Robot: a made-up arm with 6 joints.
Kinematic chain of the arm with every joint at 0, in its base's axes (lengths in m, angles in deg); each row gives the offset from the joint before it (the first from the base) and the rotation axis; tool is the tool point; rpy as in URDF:
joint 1: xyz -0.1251 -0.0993 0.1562 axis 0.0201 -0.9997 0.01
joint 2: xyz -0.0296 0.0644 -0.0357 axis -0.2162 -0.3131 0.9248
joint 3: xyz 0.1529 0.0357 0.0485 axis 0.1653 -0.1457 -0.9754
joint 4: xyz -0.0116 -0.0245 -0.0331 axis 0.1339 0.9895 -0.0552
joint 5: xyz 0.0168 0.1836 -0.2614 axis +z
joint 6: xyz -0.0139 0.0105 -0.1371 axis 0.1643 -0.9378 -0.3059
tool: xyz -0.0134 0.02 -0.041 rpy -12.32 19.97 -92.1
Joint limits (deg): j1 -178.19..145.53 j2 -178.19..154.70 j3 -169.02..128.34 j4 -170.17..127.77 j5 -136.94..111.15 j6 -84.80..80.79
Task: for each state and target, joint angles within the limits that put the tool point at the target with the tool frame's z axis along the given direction. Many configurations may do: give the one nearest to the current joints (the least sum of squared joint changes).
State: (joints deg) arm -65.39 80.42 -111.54 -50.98 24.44 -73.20
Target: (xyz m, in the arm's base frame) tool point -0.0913 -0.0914 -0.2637 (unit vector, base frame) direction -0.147 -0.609 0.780
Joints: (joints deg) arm -38.21 54.84 -164.80 -28.58 34.70 -49.01
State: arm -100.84 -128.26 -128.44 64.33 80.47 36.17
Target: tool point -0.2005 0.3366 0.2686 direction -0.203 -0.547 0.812
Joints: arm -124.06 -149.54 -90.68 19.55 87.34 80.79
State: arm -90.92 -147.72 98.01 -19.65 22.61 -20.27
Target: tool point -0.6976 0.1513 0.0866 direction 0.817 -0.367 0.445
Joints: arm -43.72 -152.92 115.72 -15.89 9.27 -7.95
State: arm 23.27 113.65 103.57 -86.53 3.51 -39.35
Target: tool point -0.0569 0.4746 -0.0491 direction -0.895 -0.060 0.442
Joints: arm 35.74 133.34 72.27 -43.66 16.22 -53.19
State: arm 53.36 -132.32 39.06 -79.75 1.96 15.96
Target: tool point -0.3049 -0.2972 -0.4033 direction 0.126 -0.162 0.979
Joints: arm 33.09 -131.02 38.77 -85.41 -0.55 -23.72
